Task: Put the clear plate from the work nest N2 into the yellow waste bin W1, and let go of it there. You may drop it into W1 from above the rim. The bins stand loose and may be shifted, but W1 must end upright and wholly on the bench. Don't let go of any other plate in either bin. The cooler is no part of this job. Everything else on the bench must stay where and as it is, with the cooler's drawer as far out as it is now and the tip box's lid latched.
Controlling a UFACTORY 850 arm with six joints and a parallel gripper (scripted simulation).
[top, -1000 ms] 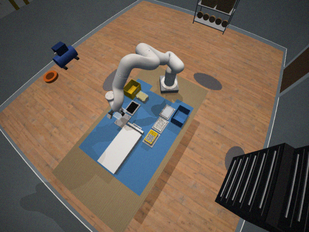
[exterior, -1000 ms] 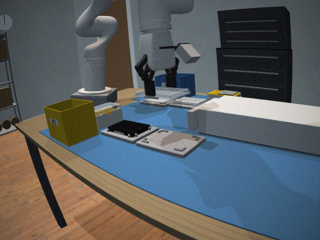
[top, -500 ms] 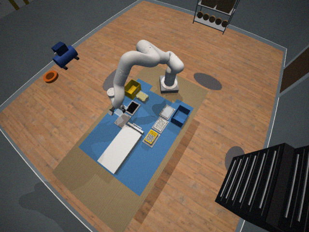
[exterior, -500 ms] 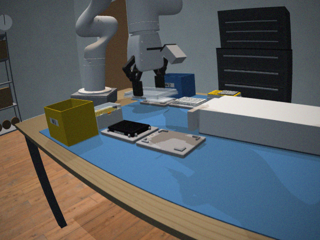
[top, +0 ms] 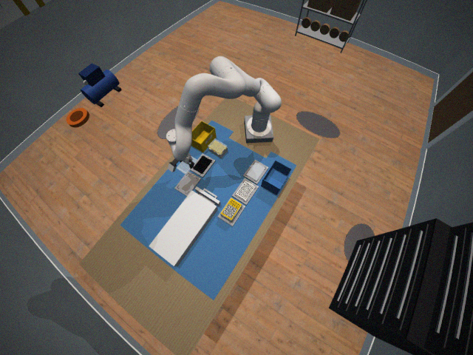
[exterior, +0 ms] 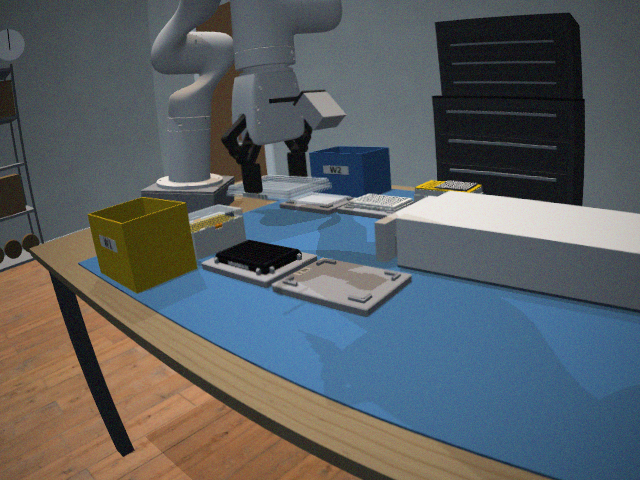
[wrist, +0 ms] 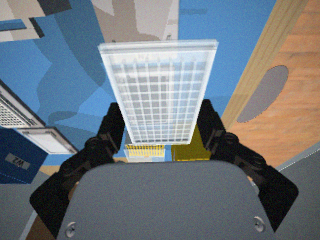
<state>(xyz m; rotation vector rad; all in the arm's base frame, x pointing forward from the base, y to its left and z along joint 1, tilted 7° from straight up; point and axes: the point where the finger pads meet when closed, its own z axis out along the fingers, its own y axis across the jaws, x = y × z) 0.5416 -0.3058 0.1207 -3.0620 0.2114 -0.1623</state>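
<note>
The yellow bin W1 lies 29 cm behind my hand, 6 cm to the right of it and 12 cm below it. The rest, counted from my hand: black plate (10 cm behind, 4 cm to the left, 14 cm below); then grey work nest (8 cm ahead, 2 cm to the left, 15 cm below); then clear plate (1 cm below).
</note>
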